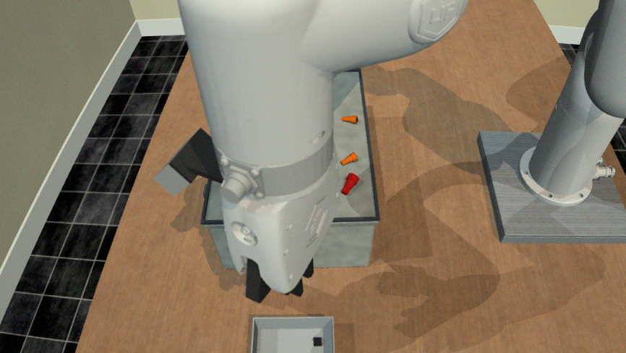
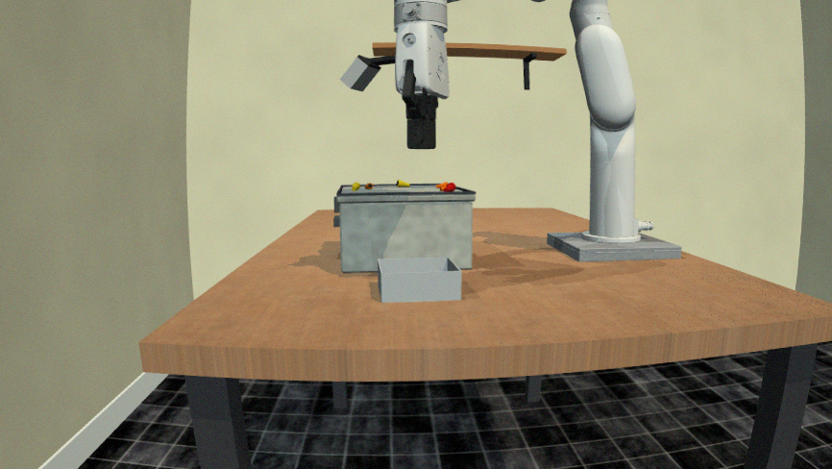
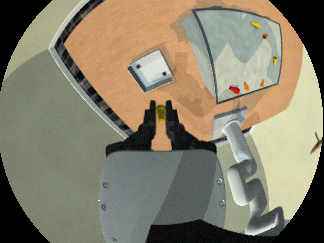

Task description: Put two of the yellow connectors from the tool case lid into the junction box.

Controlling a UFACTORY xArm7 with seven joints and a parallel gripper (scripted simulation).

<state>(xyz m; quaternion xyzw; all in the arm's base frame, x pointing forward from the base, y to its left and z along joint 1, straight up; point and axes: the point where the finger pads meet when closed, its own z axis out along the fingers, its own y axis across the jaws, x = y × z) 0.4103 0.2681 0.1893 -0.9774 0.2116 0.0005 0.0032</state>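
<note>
The grey tool case is 2 cm ahead of my hand, 26 cm to the right of it and 12 cm below it. Round my hand: red connector: 6 cm behind, 17 cm to the right, 8 cm below.
</note>
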